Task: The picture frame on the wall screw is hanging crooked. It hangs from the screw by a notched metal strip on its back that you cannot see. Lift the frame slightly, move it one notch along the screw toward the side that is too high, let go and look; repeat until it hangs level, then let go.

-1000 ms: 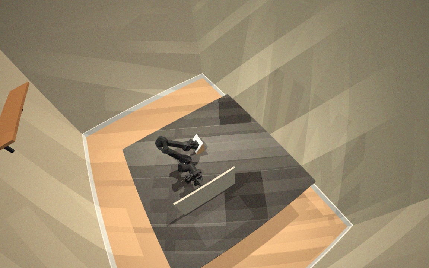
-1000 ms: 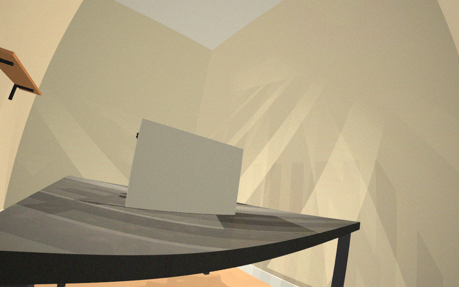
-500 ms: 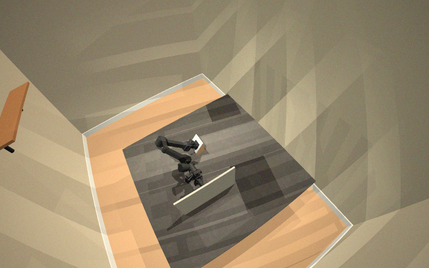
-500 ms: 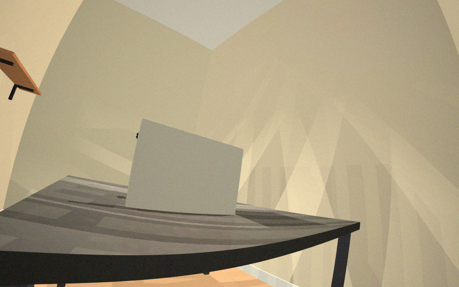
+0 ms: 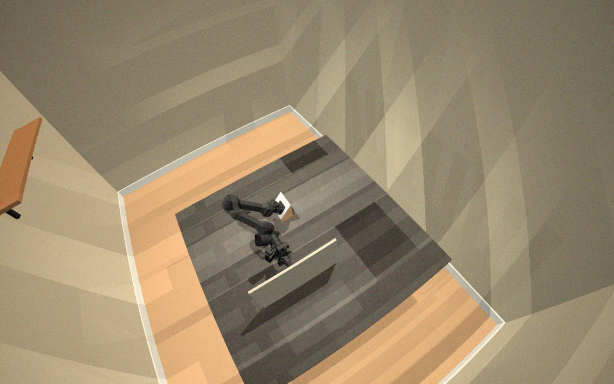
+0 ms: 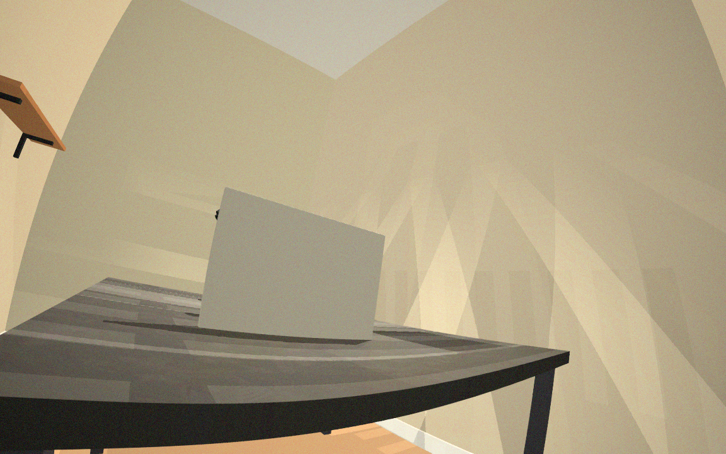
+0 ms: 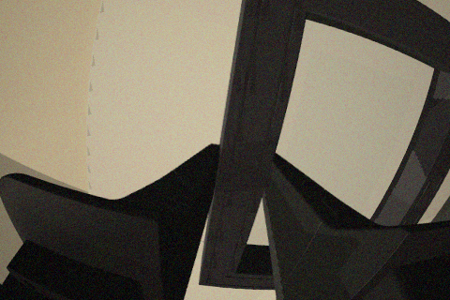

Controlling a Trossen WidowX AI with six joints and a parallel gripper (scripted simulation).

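Right now the picture frame is 1 cm ahead of my gripper tip and 5 cm below it. The rest, counted from my gripper tip: wall panel: 2 cm ahead, 1 cm to the left, 7 cm below.
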